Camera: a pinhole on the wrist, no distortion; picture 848 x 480 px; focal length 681.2 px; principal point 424.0 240.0 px. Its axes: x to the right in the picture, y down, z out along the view. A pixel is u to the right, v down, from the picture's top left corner.
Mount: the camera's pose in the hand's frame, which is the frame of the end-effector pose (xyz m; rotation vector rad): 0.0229 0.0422 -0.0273 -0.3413 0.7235 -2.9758
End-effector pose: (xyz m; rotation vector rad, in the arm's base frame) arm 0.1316 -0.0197 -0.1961 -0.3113 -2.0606 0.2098
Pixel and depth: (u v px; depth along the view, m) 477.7 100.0 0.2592
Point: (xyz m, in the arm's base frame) -0.0982 -0.0322 -0.2464
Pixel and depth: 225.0 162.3 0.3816
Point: -0.2434 -0.0322 -0.1396
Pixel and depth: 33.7 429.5 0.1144
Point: 0.0364 -0.0144 -0.1154
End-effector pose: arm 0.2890 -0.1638 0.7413 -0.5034 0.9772 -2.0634
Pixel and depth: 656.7 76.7 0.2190
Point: 0.4063 -0.2513 0.8806
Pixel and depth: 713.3 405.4 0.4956
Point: 0.4237 -0.1693 1.2238
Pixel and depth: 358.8 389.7 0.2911
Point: 0.2669 -0.2886 0.9727
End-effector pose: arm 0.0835 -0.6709 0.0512 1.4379 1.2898 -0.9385
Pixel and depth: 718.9 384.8 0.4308
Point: -0.1567 -1.0186 -0.0159
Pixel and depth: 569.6 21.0 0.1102
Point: 0.1133 -0.7504 0.0086
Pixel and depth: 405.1 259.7 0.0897
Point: 0.0929 -0.7062 -0.0047
